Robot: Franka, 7 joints.
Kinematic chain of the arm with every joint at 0, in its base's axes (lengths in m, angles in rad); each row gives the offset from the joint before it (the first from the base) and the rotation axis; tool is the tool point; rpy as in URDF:
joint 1: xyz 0 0 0.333 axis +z
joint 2: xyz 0 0 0 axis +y
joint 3: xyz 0 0 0.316 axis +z
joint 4: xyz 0.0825 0 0 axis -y
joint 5: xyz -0.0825 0 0.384 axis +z
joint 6: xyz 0 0 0 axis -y
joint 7: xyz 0.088 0 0 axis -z
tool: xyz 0 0 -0.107 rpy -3.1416 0 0
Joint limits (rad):
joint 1: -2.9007..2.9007
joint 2: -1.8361..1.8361
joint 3: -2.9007..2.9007
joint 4: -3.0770..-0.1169
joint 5: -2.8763..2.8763
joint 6: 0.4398..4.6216
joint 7: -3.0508..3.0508
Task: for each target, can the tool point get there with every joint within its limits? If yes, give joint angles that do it. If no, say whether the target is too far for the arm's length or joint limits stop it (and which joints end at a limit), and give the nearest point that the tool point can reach.
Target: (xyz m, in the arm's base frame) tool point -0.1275 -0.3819 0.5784
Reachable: yes | joints -2.4547 -0.4342 0.1953 -2.3048 -1.6831 3.6963 -0.2769
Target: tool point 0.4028 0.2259 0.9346
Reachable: yes | joints -2.0745 -0.4498 1.4422 -0.7102 -1.0880 3.9329 -0.2552
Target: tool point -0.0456 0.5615 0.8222
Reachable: yes | joints -0.6142 -0.1097 2.0479 -1.1833 0.9186 1.7359 0.0992
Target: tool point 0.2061 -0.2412 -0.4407
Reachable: no: joint limits stop it (at a limit: joint 2) | nearest point 0.2032 -0.2378 -0.3600 | short by 0.081 m
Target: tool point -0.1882 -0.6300 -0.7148
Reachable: no: too far | nearest point -0.1403 -0.4696 -0.3189 | short by 0.430 m
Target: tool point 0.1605 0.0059 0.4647
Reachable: yes | joints 0.3045 -1.2975 -0.1632 -2.8311 -0.1139 1.2731 -0.9810
